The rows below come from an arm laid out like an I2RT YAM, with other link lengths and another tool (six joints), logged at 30 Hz.
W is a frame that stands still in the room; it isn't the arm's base.
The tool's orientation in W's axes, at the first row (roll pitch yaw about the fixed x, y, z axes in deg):
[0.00, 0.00, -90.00]
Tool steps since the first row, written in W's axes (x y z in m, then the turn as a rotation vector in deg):
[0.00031, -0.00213, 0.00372, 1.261, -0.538, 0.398]
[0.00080, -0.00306, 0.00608, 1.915, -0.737, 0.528]
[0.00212, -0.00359, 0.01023, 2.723, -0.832, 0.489]
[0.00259, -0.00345, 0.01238, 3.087, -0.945, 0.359]
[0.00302, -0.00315, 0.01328, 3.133, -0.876, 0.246]
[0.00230, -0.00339, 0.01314, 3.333, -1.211, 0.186]
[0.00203, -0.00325, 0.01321, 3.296, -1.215, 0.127]
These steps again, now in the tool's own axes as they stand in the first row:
[0.00213, 0.00031, 0.00372, 0.538, 1.261, 0.398]
[0.00306, 0.00080, 0.00608, 0.737, 1.915, 0.528]
[0.00359, 0.00212, 0.01023, 0.832, 2.723, 0.489]
[0.00345, 0.00259, 0.01238, 0.945, 3.087, 0.359]
[0.00315, 0.00302, 0.01328, 0.876, 3.133, 0.246]
[0.00339, 0.00230, 0.01314, 1.211, 3.333, 0.186]
[0.00325, 0.00203, 0.01321, 1.215, 3.296, 0.127]

